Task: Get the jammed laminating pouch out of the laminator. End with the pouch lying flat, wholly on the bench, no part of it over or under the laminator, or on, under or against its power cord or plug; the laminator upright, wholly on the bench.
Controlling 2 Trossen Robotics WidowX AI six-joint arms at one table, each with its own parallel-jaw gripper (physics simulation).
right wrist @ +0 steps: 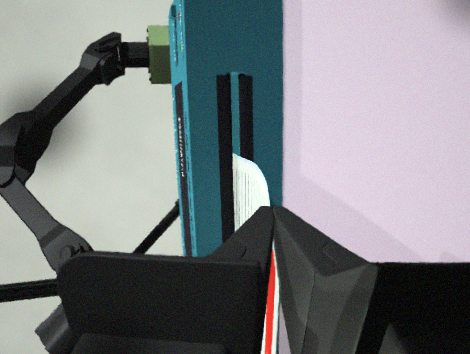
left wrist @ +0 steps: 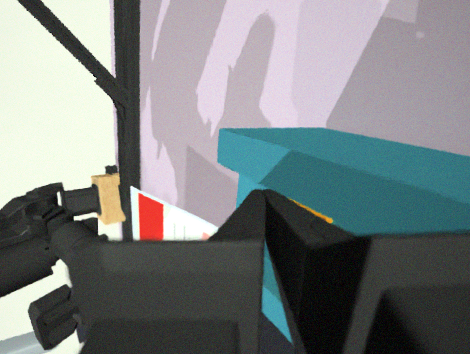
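Pixels of known places: left gripper, fingertip midpoint: (left wrist: 261, 199); right gripper, fingertip midpoint: (right wrist: 271, 217); left arm's base at its link origin: (right wrist: 149, 54); right arm's base at its link origin: (left wrist: 97, 199).
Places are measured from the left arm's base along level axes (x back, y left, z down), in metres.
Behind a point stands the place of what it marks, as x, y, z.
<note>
The teal laminator (left wrist: 360, 185) {-0.618, -0.030, 0.020} (right wrist: 267, 115) {-0.499, 0.222, 0.086} has a long dark slot along the face seen in the right wrist view. The white pouch (left wrist: 151, 217) {-0.702, 0.171, 0.035} (right wrist: 250, 185) {-0.545, 0.194, 0.065} has a red stripe near its outer end and stands out of the slot, its inner end hidden inside. My right gripper (right wrist: 271, 217) {-0.617, 0.273, 0.038} is shut on the pouch, close outside the slot; the striped part runs down between its fingers. My left gripper (left wrist: 261, 199) {-0.637, 0.016, 0.030} is shut and empty, its tips close in front of the laminator, partly covering a thin orange strip (left wrist: 311, 210) {-0.621, -0.003, 0.031}; contact is unclear. The power cord and plug cannot be made out.
The pale lilac bench (left wrist: 310, 55) {-0.714, -0.013, 0.103} (right wrist: 360, 100) {-0.563, 0.286, 0.103} lies beyond the laminator. A black jointed arm with a green block (right wrist: 159, 55) {-0.050, 0.025, 0.022} reaches the laminator's side. In the left wrist view, a tan block (left wrist: 108, 199) {-0.874, 0.448, 0.056} on black arm parts stands beside a black post (left wrist: 128, 60) {-0.979, 0.190, 0.085}.
</note>
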